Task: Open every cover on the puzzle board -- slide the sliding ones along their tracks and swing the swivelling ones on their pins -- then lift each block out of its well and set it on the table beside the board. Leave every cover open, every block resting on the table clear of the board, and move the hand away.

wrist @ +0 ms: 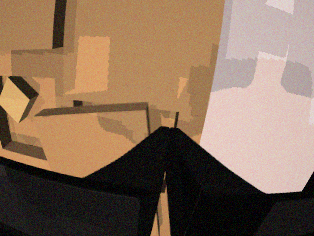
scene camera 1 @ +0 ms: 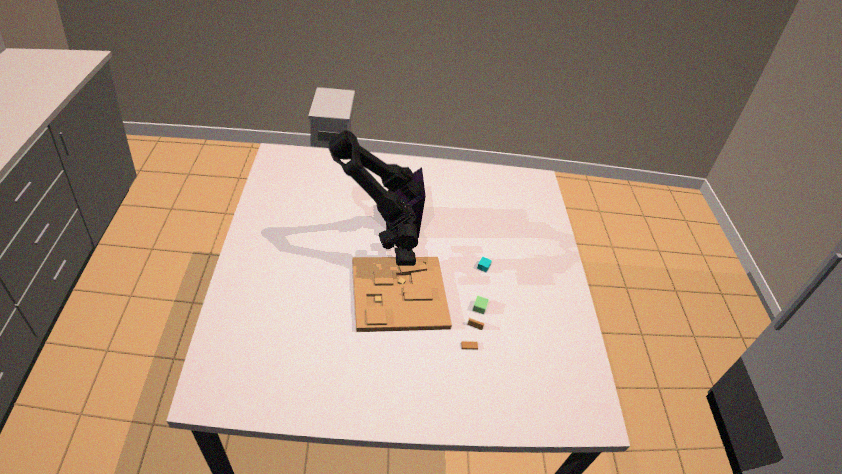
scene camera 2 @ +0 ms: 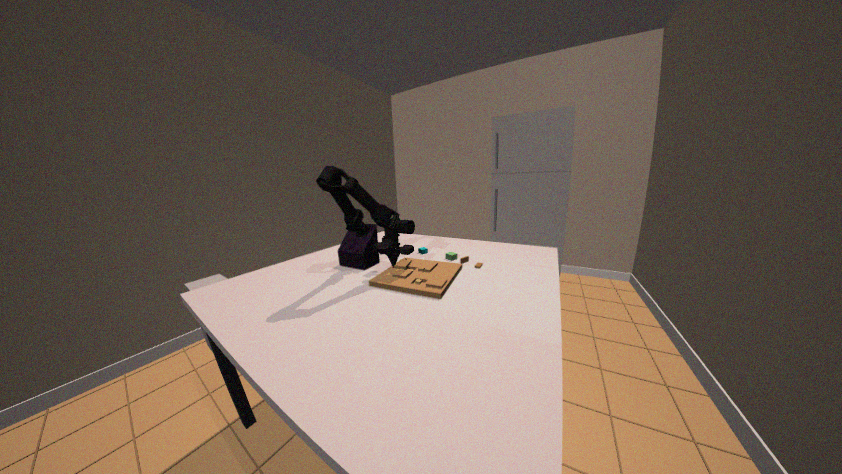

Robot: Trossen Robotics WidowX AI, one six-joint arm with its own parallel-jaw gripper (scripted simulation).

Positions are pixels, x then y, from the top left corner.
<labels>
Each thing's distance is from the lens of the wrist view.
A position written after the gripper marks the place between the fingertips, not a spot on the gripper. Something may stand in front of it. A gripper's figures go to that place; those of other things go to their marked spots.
gripper (wrist: 168,136): 10 cm
tan puzzle board (wrist: 167,60): 8 cm
</labels>
